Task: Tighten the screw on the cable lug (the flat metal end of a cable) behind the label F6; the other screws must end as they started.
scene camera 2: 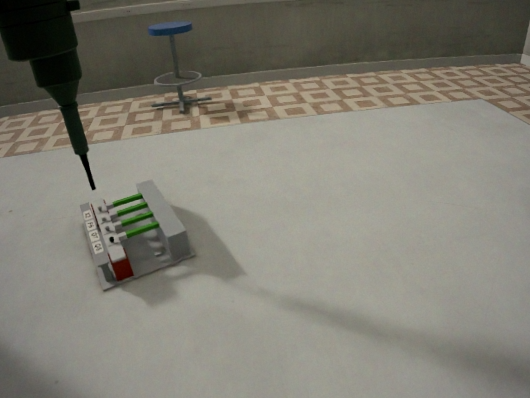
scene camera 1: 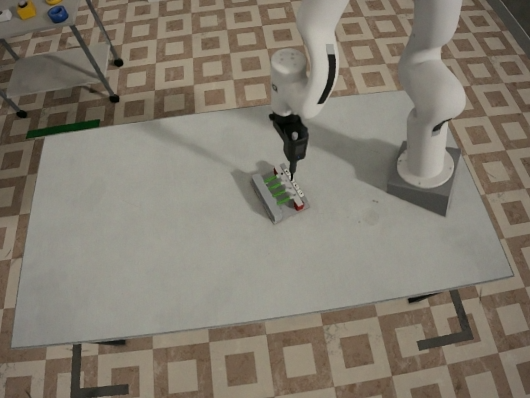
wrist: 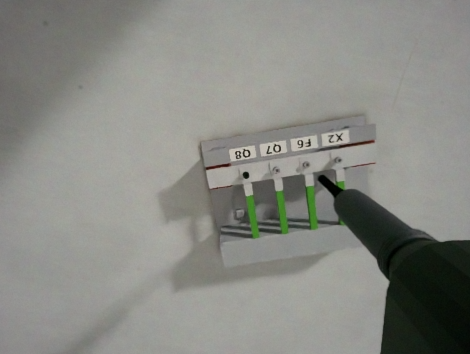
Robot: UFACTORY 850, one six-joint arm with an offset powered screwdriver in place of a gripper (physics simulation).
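Note:
My screwdriver [scene camera 1: 292,176] [scene camera 2: 93,188] [wrist: 320,178] has a thin dark bit and no fingers. In scene camera 2 its tip hangs in the air above the terminal block, apart from it. In the wrist view the tip shows between the F6 and X2 lugs. The F6 label [scene camera 2: 90,225] [wrist: 304,143] stands in front of the F6 lug [wrist: 309,179] with its green cable. The F6 screw [wrist: 306,164] shows a grey head; how deep it sits I cannot tell. The Q7 screw [wrist: 275,170] and X2 screw [wrist: 338,160] also show. At Q8 there is a dark round hole [wrist: 245,175].
The block's grey cable bar [scene camera 1: 266,198] [scene camera 2: 162,209] [wrist: 300,249] runs behind the lugs. A small grey piece [wrist: 239,214] lies on the base near the Q8 cable. The arm's grey pedestal [scene camera 1: 420,195] stands on the table [scene camera 1: 150,250]. A blue stool [scene camera 2: 170,29] stands beyond the table.

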